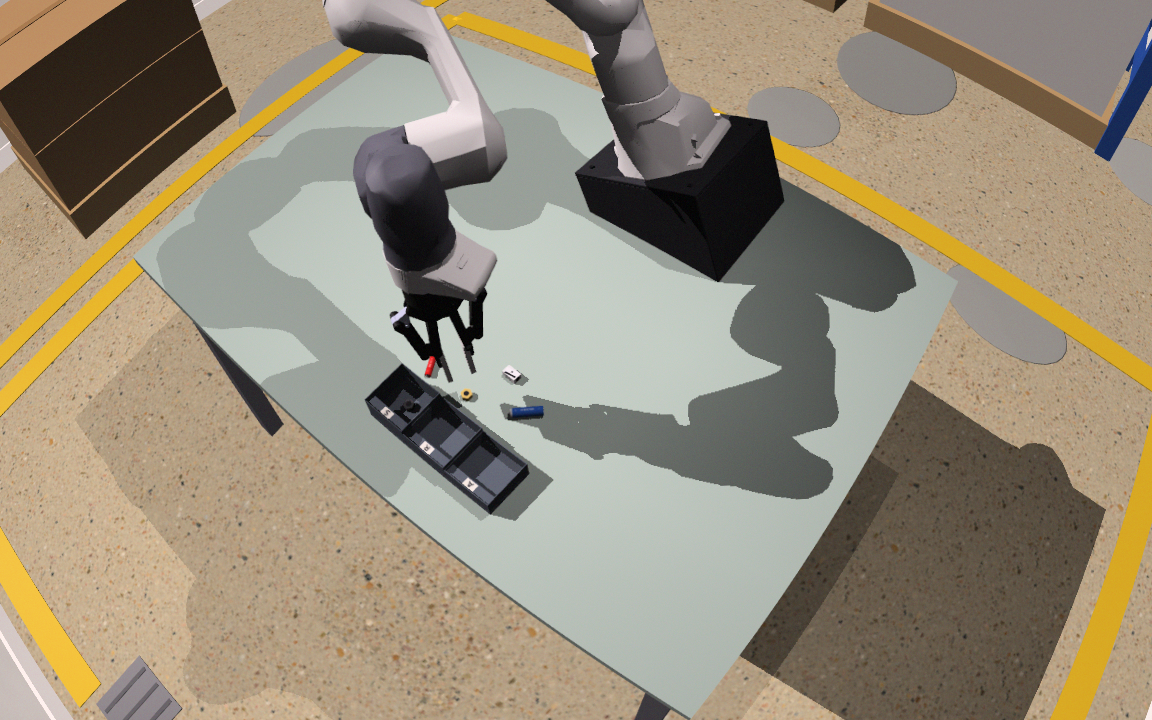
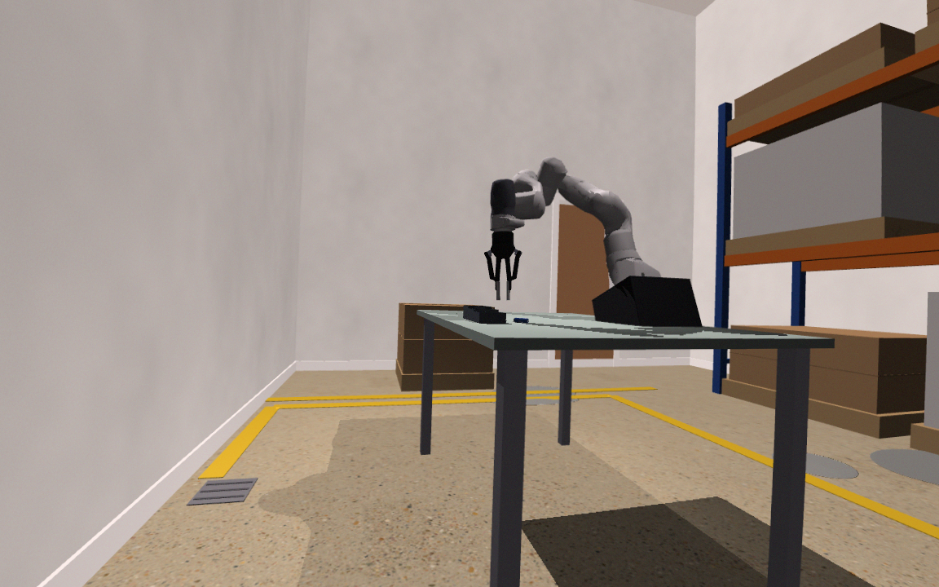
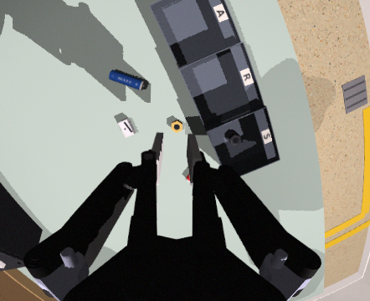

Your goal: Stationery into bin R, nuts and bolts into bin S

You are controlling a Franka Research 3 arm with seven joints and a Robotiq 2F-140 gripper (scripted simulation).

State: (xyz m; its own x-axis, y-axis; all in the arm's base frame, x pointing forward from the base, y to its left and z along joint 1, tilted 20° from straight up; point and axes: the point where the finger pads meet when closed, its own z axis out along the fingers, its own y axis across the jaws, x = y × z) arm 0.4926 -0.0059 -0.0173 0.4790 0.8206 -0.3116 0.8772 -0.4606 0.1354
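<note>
My gripper is now 100 mm above the brass nut. The rest, counted from my hand: red cylinder 100 mm below, 80 mm to the right, 10 mm behind; then small white block 90 mm below, 70 mm behind, 40 mm to the left; then blue cylinder 100 mm below, 90 mm to the left, 30 mm behind.
</note>
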